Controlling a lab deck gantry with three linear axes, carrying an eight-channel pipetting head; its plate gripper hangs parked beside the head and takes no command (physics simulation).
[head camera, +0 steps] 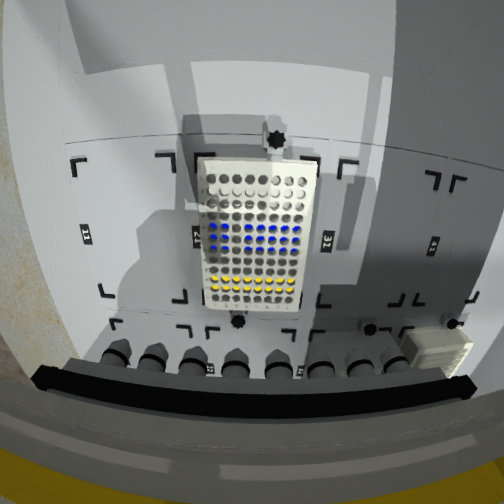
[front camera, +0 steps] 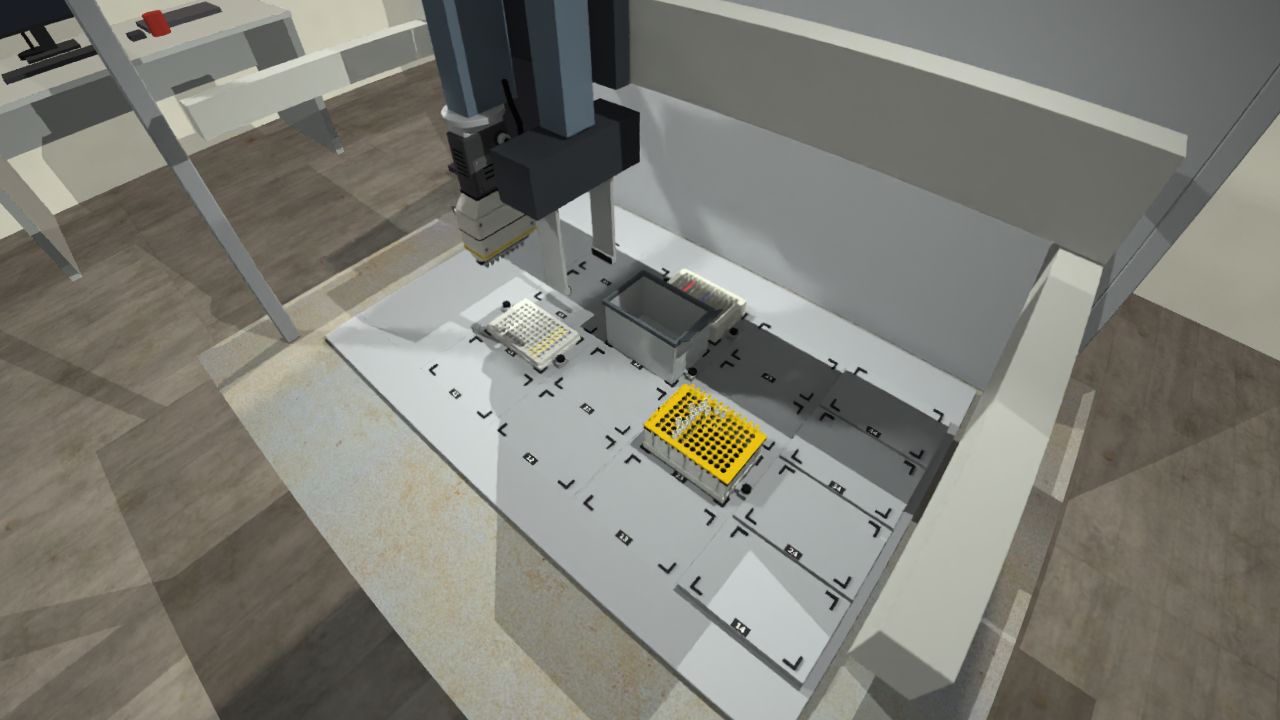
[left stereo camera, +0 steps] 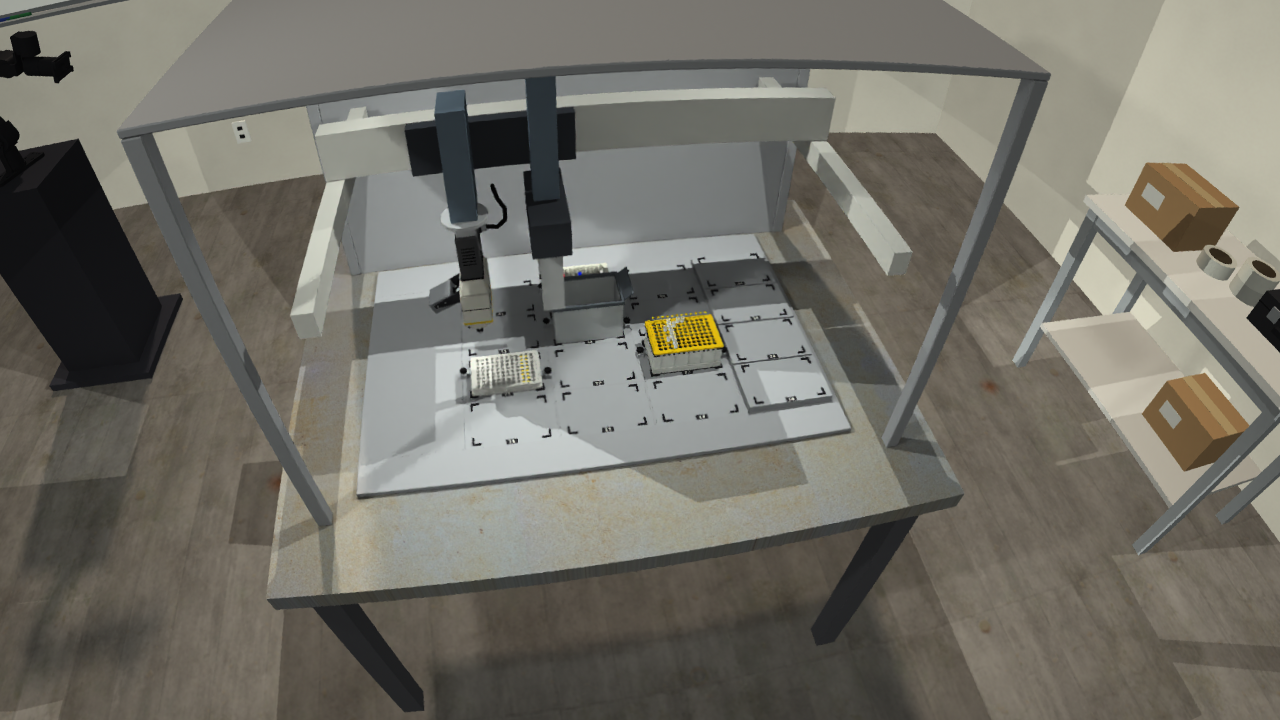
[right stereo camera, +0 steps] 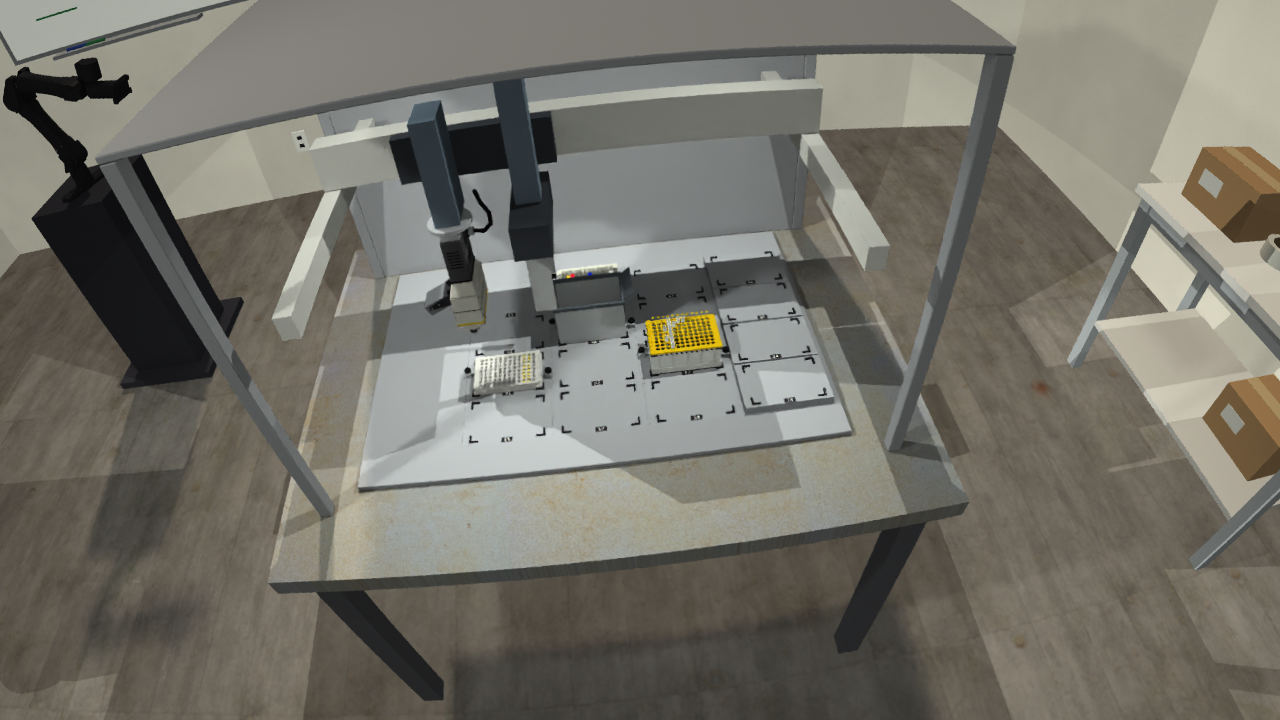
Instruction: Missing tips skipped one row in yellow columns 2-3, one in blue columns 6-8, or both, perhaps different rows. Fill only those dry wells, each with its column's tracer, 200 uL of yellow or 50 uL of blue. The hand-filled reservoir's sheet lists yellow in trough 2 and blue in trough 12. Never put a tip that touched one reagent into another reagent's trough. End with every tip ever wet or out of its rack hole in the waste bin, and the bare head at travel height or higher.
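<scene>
The white well plate (front camera: 534,333) (head camera: 308,225) (left stereo camera: 505,371) (right stereo camera: 508,371) shows, in the head view, blue in columns 6-8 except the third row from the left. Yellow columns 2-3 show colour in all eight rows. The pipetting head (front camera: 494,231) (left stereo camera: 476,302) hangs above and behind the plate; its eight nozzles (head camera: 257,367) are bare. The yellow tip rack (front camera: 707,438) (left stereo camera: 684,335) (right stereo camera: 684,334) holds some clear tips; many holes are dark. The reservoir (front camera: 735,308) (head camera: 440,345) stands behind the grey waste bin (front camera: 640,338) (left stereo camera: 588,325). The parked gripper (front camera: 585,272) is open and empty.
The gripper's fingers hang between the head and the bin. Black clamp knobs (head camera: 276,139) (head camera: 238,321) stand at the plate's ends. A frame post (front camera: 192,179) rises at the table's left. Raised deck panels (front camera: 778,591) lie right of the tip rack.
</scene>
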